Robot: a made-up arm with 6 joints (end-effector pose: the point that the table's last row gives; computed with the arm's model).
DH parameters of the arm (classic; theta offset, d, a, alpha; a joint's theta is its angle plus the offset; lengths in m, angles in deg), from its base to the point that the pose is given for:
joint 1: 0 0.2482 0 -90
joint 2: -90 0 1.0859 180
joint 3: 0 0 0 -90
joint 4: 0 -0.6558 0 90
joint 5: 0 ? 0 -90
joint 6: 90 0 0 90
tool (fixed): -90 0 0 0
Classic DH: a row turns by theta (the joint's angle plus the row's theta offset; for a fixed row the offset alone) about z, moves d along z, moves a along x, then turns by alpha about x.
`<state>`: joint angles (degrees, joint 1 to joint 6).
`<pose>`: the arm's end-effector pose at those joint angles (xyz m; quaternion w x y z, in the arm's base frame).
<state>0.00 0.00 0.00 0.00 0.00 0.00</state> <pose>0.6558 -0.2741 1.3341 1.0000 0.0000 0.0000 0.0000</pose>
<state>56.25 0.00 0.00 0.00 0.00 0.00</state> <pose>0.5922 0.3930 1.3341 0.8819 0.0000 0.0000 0.4714</pose>
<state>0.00 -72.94 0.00 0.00 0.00 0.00</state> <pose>-0.8457 -0.2741 1.1937 0.8042 0.0000 -0.5944 0.0000</pose>
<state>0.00 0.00 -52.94 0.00 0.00 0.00</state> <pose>0.3952 -0.2741 0.8108 0.8952 0.0000 0.4457 0.0000</pose>
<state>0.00 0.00 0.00 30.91 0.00 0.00</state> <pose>0.6558 -0.2352 1.4749 0.9638 -0.2665 0.0000 0.0000</pose>
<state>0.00 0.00 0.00 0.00 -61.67 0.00</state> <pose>0.6558 -0.2741 1.3341 0.8586 0.0000 0.5126 0.0000</pose>
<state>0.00 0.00 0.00 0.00 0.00 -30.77</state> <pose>0.6558 -0.2741 1.3341 0.9642 0.2653 0.0000 0.0000</pose>
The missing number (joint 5, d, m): 0.2741
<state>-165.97 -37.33 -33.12 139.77 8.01 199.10</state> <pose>0.0677 -0.1988 1.3364 0.1609 0.0466 -0.1771 -0.9698</pose>
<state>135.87 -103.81 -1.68 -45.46 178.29 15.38</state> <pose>0.8526 -0.5592 0.6712 0.0435 0.6614 0.1595 -0.7316</pose>
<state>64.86 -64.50 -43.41 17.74 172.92 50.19</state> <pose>0.0671 -0.4715 1.0296 0.0449 0.5247 -0.7940 -0.3038</pose>
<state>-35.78 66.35 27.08 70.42 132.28 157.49</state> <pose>1.2978 -1.0485 0.4686 0.0793 0.7415 0.4748 0.4673</pose>
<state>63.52 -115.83 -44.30 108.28 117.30 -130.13</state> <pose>-0.5302 -0.8715 0.4795 0.2108 -0.3232 -0.1536 0.9097</pose>
